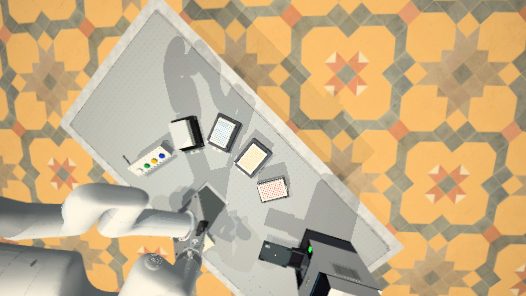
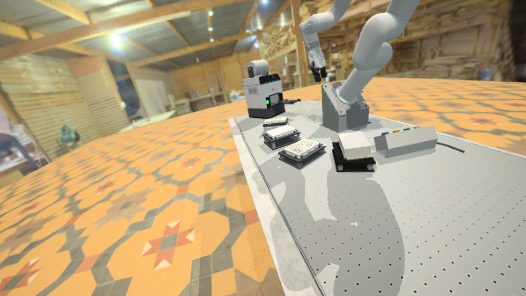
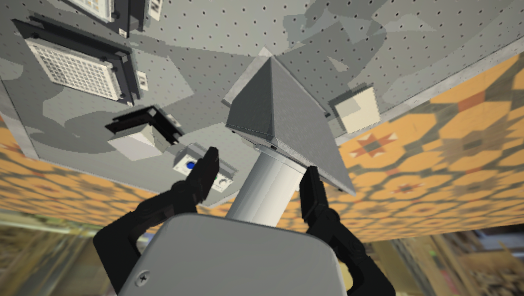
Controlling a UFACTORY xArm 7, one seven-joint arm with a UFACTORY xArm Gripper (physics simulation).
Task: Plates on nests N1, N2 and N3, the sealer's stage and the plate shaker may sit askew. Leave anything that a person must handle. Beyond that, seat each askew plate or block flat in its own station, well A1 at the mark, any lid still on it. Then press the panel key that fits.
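Observation:
My gripper point(image 1: 201, 228) point(image 2: 320, 79) point(image 3: 261, 166) is open and empty, high above the robot's base. A white block point(image 1: 182, 135) point(image 2: 355, 145) point(image 3: 139, 143) sits off-centre and looks tilted on the black station point(image 1: 197, 132) point(image 2: 356, 166) point(image 3: 159, 118). A blue-dotted plate point(image 1: 224, 132) point(image 2: 301, 149) point(image 3: 77, 70) and an orange-dotted plate point(image 1: 253, 157) point(image 2: 281, 132) rest on dark nests. A red-dotted plate point(image 1: 272, 189) point(image 2: 276, 121) lies on a lower nest. Small tilts of these plates are hard to tell. The sealer's stage point(image 1: 273, 253) is out and bare.
The key panel point(image 1: 160, 151) point(image 2: 410, 143) point(image 3: 223, 186) has blue, yellow, green and white keys. The sealer point(image 1: 339, 257) point(image 2: 257, 96) shows a green light. The grey robot base point(image 1: 212, 203) point(image 2: 345, 114) point(image 3: 300, 125) stands beside a cream block point(image 1: 208, 243) point(image 3: 359, 111) at the table edge.

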